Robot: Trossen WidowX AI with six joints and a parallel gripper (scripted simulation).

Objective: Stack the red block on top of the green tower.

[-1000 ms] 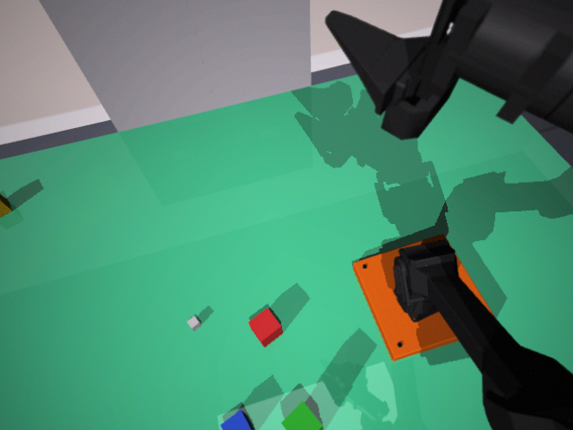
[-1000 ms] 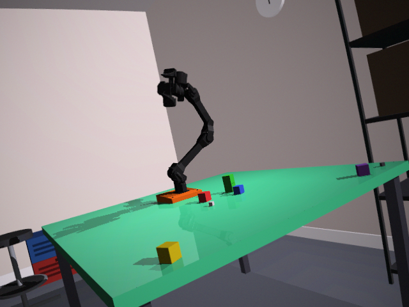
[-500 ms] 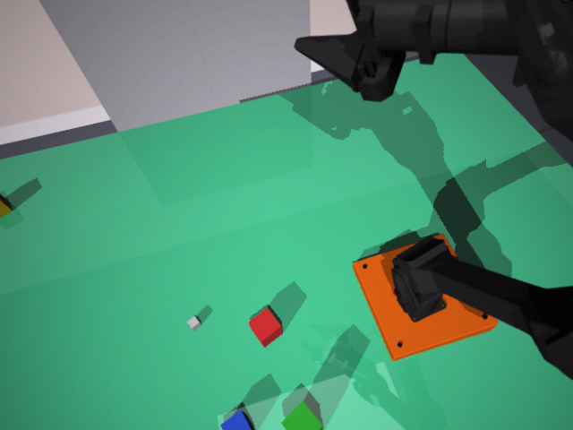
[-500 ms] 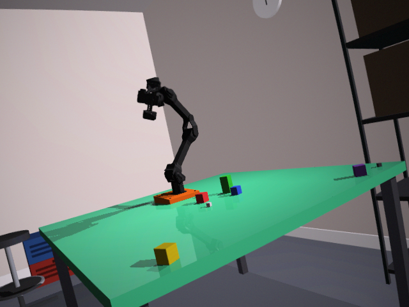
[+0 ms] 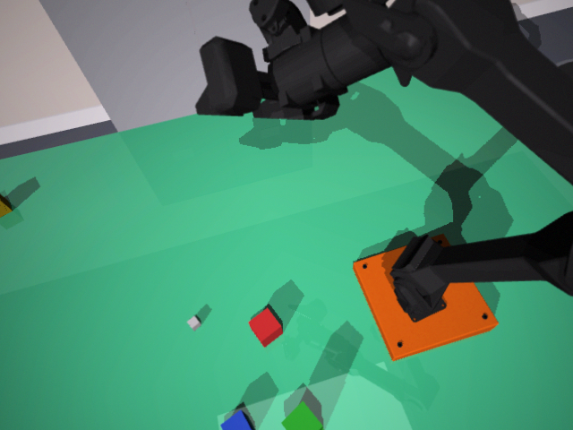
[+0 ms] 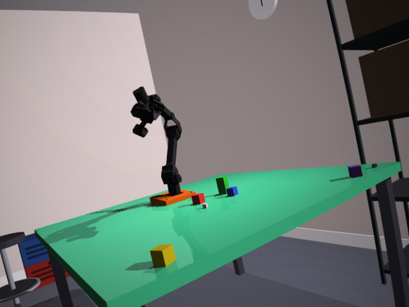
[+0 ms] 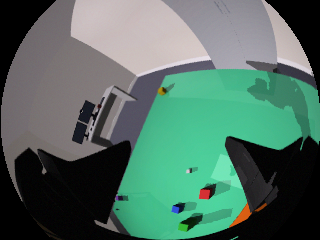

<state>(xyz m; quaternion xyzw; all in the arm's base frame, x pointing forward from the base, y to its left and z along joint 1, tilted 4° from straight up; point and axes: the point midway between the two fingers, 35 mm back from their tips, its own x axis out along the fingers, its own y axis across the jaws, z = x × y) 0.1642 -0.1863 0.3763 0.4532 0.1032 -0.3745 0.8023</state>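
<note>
My gripper tip is 50 mm short of the red block, 140 mm to the right of it and 350 mm above it. Also, from my gripper tip: yellow block: 500 mm ahead, 370 mm to the right, 350 mm below; then blue block: 140 mm ahead, 270 mm to the left, 350 mm below; then tiny white cube: 160 mm ahead, 80 mm to the left, 360 mm below.
</note>
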